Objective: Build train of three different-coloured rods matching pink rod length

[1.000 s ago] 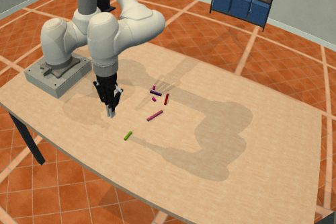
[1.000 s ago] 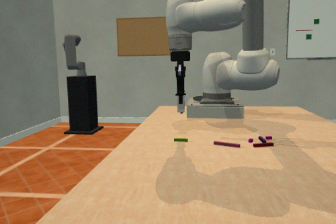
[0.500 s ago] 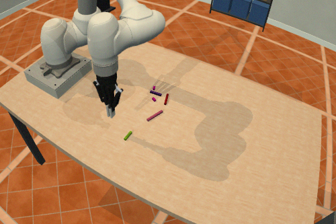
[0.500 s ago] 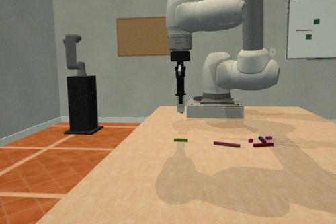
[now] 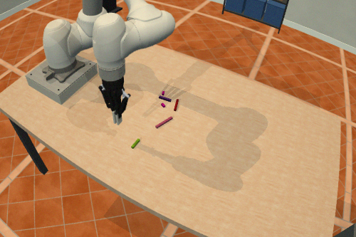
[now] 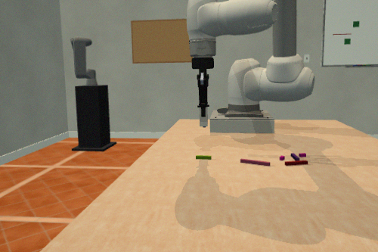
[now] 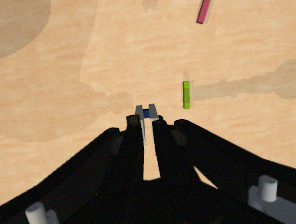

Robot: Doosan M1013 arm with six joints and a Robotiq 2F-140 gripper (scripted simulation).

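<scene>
The lime rod lies 12 cm below my hand, 7 cm ahead of it and 1 cm to the left of it. The rest, counted from my hand: pink rod: 17 cm to the left, 12 cm below, 11 cm ahead; then purple rod: 30 cm to the left, 12 cm below, 4 cm ahead; then blue rod: 3 cm below.
</scene>
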